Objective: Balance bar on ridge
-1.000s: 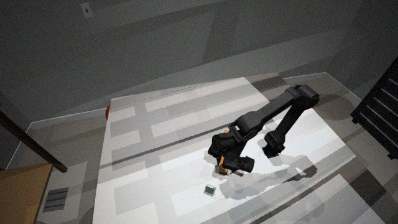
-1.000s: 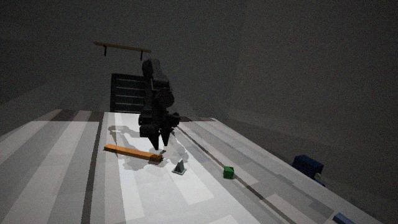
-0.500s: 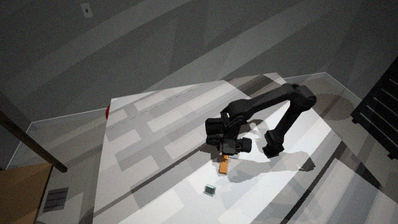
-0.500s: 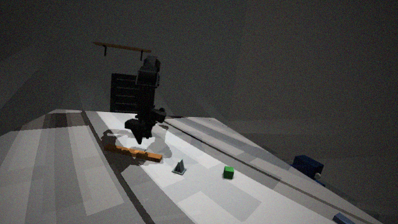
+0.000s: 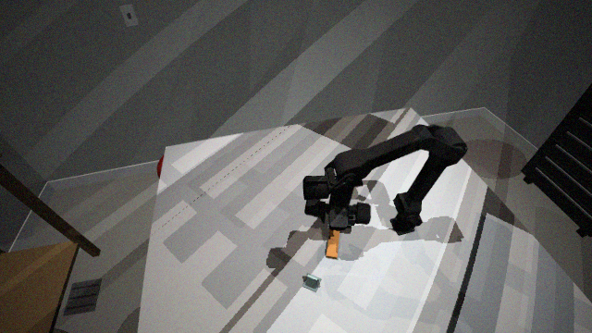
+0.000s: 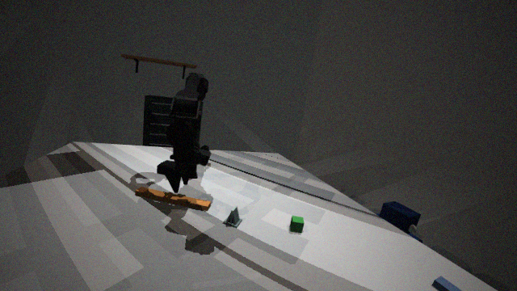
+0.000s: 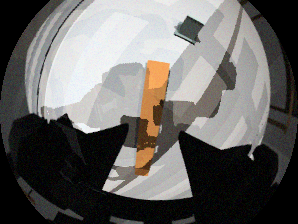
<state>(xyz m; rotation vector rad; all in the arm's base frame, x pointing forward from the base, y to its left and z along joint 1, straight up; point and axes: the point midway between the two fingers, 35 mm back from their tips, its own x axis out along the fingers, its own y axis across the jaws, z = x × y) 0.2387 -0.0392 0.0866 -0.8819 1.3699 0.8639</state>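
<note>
The orange wooden bar lies 4 cm below my gripper tip, 3 cm to the right of it and 2 cm behind it. Round my gripper tip: green cube: 31 cm to the left, 18 cm ahead, 4 cm below.
</note>
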